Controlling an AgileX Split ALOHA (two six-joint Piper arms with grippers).
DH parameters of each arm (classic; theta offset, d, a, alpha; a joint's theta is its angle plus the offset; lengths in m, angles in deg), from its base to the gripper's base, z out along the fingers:
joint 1: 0 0.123 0 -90
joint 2: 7.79 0 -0.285 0
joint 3: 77.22 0 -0.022 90
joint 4: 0 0.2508 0 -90
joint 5: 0 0 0.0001 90
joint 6: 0 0.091 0 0
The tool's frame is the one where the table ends.
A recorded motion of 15 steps. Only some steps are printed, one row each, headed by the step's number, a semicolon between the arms.
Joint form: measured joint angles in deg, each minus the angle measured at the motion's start. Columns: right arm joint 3, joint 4, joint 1, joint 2, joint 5, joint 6; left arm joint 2, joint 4, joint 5, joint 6, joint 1, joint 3.
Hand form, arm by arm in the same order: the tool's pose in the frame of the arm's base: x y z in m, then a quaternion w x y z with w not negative. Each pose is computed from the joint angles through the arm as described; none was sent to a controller.
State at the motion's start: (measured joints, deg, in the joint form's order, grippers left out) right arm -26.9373 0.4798 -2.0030 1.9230 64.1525 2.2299; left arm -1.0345 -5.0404 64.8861 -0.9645 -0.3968 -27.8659
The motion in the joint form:
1: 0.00 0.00 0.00 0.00 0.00 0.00; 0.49 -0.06 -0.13 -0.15 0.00 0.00
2: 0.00 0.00 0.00 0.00 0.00 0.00; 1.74 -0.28 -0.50 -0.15 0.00 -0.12
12: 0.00 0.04 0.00 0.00 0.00 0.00; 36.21 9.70 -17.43 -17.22 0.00 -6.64
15: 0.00 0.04 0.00 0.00 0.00 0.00; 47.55 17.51 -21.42 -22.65 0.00 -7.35
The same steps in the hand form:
1: 0.0006 0.0007 0.2644 0.46832 0.03248 0.88295 0.00511; -0.0080 -0.0073 0.2682 0.48861 -0.00229 0.87102 -0.05083
2: 0.0006 0.0007 0.2644 0.46832 0.03248 0.88295 0.00511; -0.0048 -0.0076 0.2694 0.48275 -0.00278 0.87417 -0.05271
12: 0.0006 0.0007 0.2644 0.46831 0.03247 0.88295 0.00546; 0.1062 0.0047 0.2960 0.39832 -0.12859 0.90781 -0.02624
15: 0.0006 0.0007 0.2644 0.46831 0.03247 0.88295 0.00546; 0.1444 0.0125 0.2807 0.35458 -0.14050 0.92410 0.02403

